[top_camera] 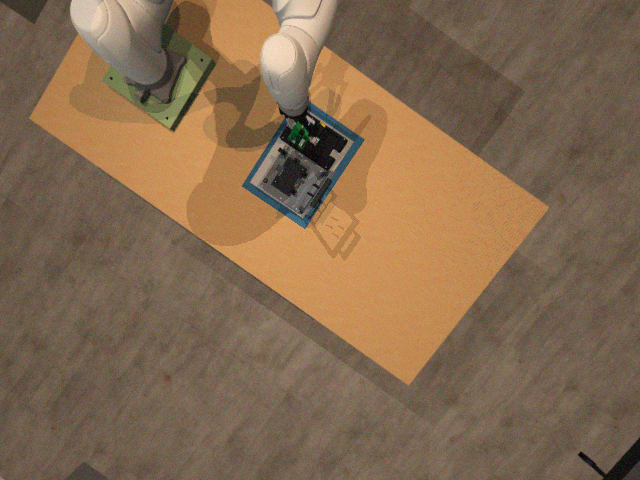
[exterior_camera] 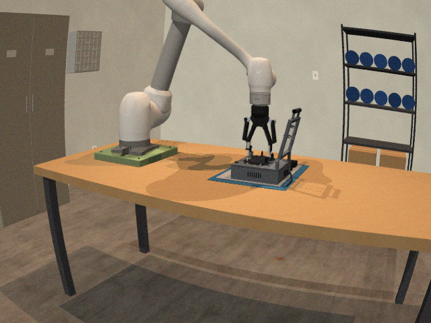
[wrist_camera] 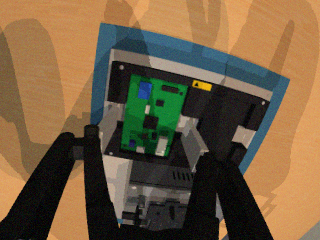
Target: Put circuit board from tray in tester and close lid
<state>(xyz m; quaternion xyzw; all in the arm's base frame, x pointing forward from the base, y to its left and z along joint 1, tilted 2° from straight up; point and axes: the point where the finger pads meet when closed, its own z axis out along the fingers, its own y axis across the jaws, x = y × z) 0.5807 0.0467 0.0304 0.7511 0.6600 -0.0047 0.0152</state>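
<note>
Now: hand 4 cm above the green circuit board. Also, from my hand: lid 19 cm to the right, 16 cm ahead, 13 cm above; latch hook 11 cm to the right, 3 cm above, 2 cm behind; grey tester 14 cm to the right, 7 cm ahead, 6 cm above.
</note>
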